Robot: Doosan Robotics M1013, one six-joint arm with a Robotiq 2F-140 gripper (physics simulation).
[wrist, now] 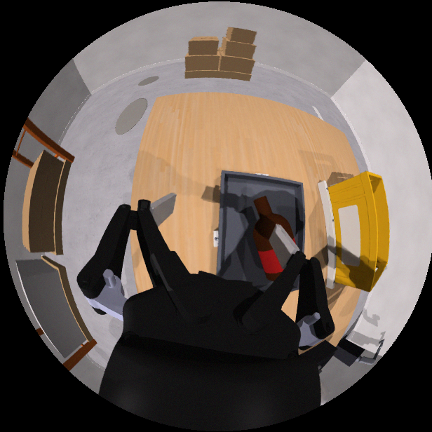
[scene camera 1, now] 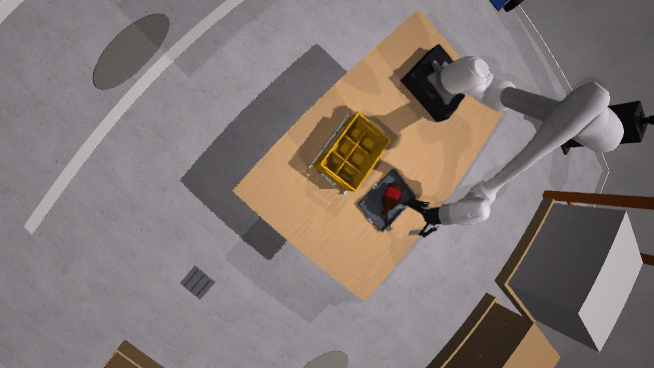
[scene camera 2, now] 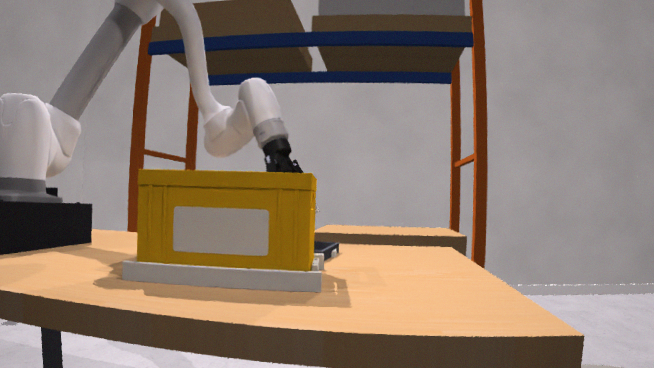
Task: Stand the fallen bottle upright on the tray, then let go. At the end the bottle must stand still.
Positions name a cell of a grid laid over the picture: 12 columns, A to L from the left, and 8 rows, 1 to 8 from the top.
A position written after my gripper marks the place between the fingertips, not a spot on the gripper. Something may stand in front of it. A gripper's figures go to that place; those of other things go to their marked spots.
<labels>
My gripper (wrist: G5): 19 cm from the lens. A dark grey tray (wrist: G5) is 29 cm from the lens. A yellow divided crate (wrist: J4): 37 cm from the lens. A brown bottle (wrist: H5): 24 cm from the lens. The marked spots on the brown bottle and the dark grey tray are 9 cm apart.
</labels>
